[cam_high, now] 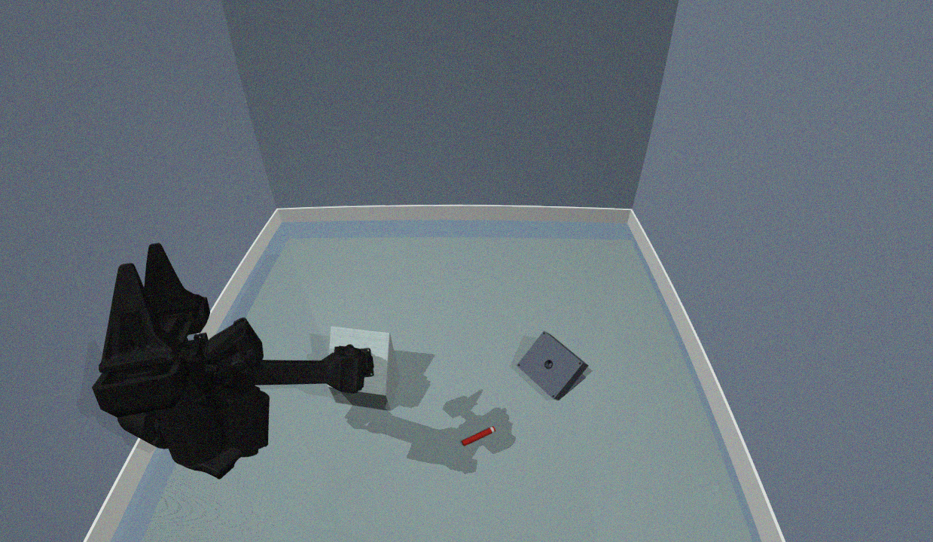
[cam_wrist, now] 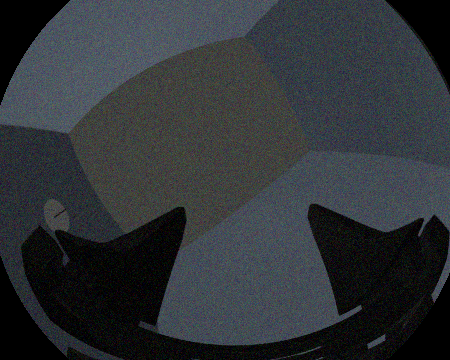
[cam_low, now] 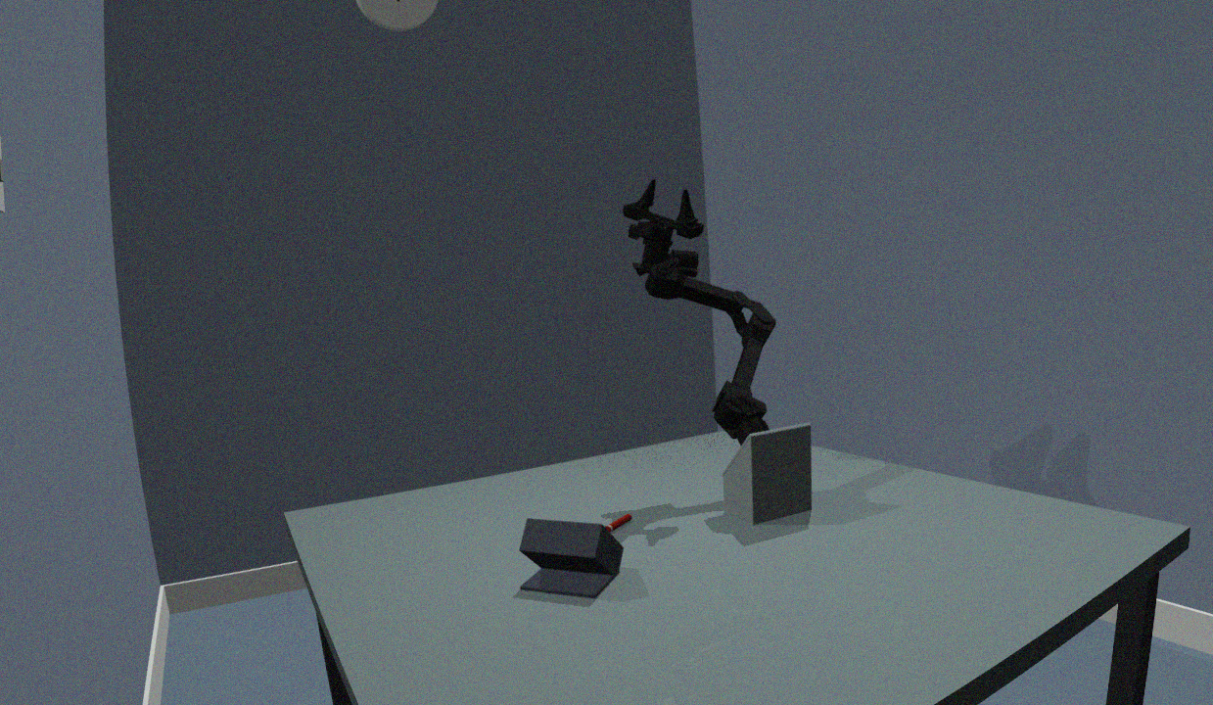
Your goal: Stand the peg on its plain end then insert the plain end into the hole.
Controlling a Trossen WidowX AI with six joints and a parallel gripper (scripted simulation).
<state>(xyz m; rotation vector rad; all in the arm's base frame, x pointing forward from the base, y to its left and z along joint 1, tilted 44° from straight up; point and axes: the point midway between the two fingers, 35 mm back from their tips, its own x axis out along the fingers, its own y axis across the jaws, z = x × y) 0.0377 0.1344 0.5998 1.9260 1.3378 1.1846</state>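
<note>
The peg is 32 cm ahead of my gripper tip, 18 cm to the left of it and 67 cm below it. From my gripper tip the other things lie so: panel: 50 cm ahead, 33 cm to the left, 63 cm below.
</note>
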